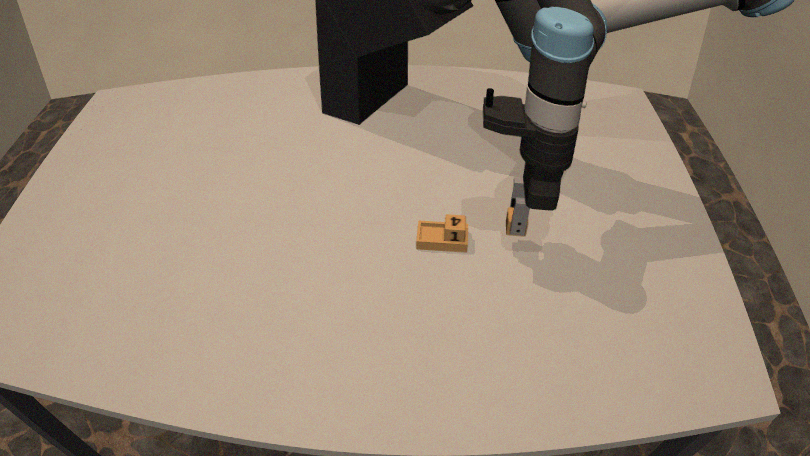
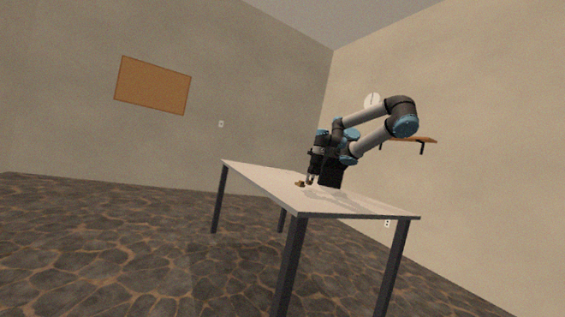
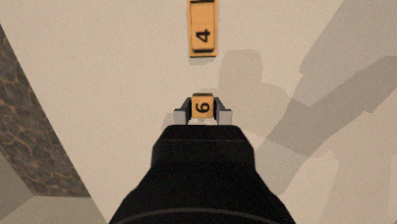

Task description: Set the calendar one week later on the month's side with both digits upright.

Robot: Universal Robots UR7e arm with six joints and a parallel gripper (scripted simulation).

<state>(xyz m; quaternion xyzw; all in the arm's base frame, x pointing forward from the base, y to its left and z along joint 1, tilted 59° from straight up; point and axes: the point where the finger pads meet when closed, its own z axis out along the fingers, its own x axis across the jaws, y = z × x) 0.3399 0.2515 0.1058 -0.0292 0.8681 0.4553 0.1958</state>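
Now: hand 30 mm short of the orange tray, 100 mm to the left of it and 50 mm above it. The rest, counted from my hand: cube: 10 mm below.
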